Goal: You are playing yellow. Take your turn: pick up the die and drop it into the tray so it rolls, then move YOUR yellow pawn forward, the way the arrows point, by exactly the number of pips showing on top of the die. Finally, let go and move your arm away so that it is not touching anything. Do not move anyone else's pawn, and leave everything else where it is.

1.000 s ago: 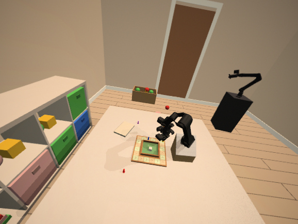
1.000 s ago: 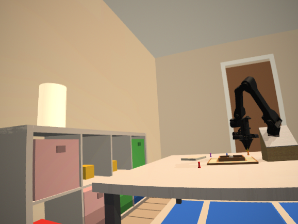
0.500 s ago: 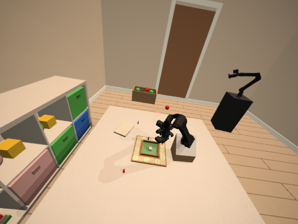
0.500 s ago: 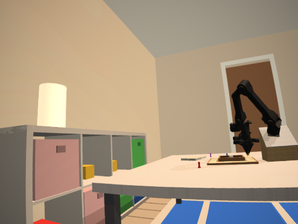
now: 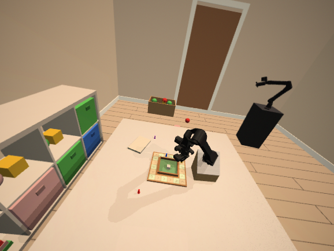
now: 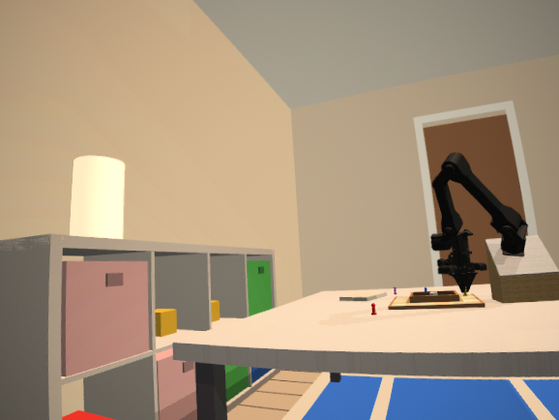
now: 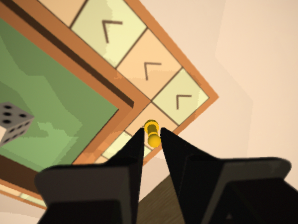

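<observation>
The yellow pawn is right at my gripper tip. The rest, counted from my gripper tip: white die: 100 mm ahead, 90 mm to the left; green tray: 100 mm ahead, 80 mm to the left, 20 mm below; blue pawn: 140 mm ahead, 30 mm to the right.
</observation>
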